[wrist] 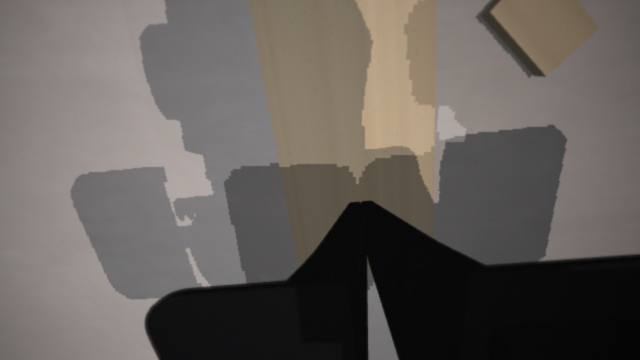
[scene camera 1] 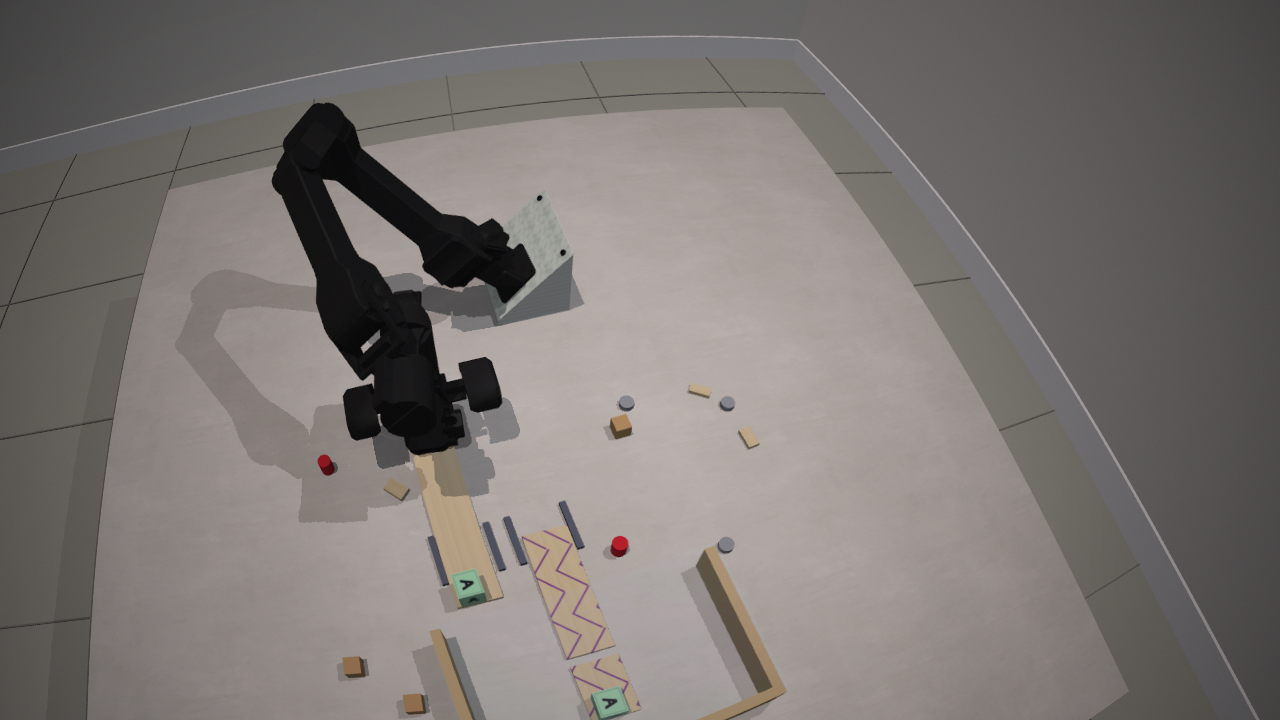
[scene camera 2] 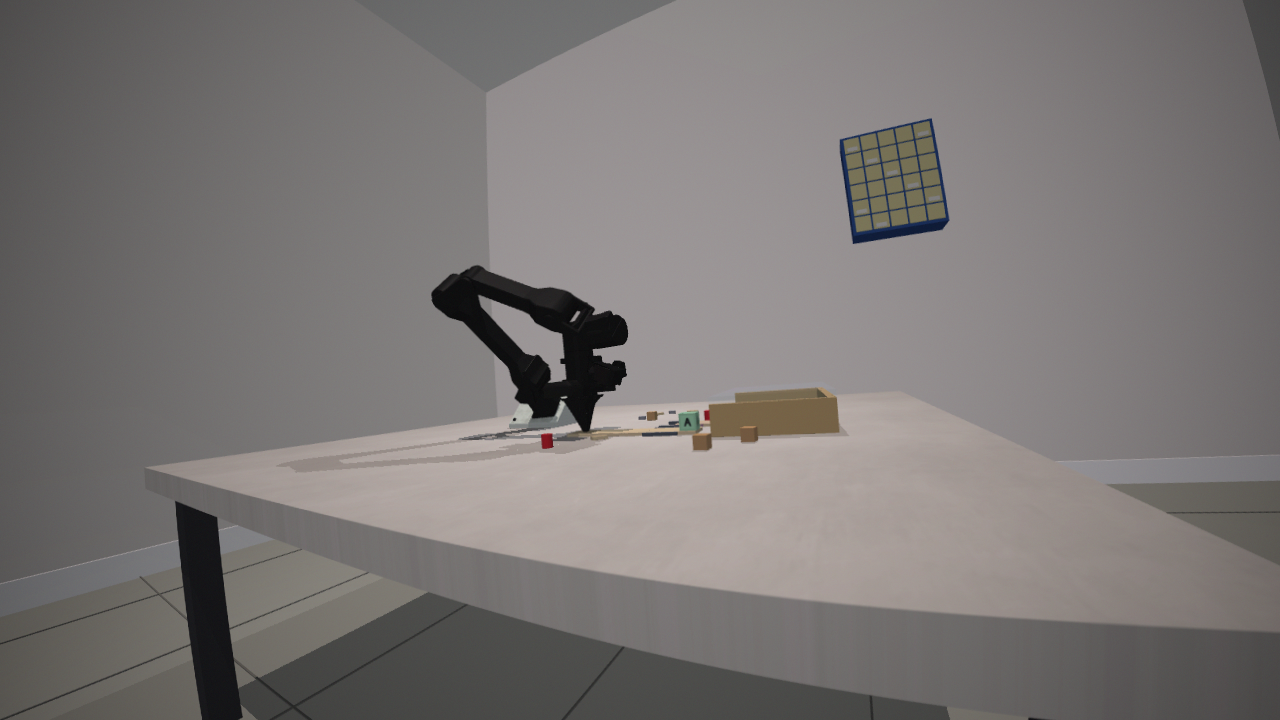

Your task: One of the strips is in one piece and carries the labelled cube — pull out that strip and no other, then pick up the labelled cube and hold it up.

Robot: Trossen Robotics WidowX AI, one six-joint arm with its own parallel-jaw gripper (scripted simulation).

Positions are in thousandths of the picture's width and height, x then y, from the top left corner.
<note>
My gripper (scene camera 1: 336, 609) is shut, with nothing in its grasp. I also see a wooden strip (scene camera 1: 356, 733) and a cube (scene camera 1: 367, 820).
The wooden strip also shows in the wrist view (wrist: 549, 274). My gripper shows as well in the wrist view (wrist: 563, 590) and in scene camera 2 (scene camera 2: 458, 599).
</note>
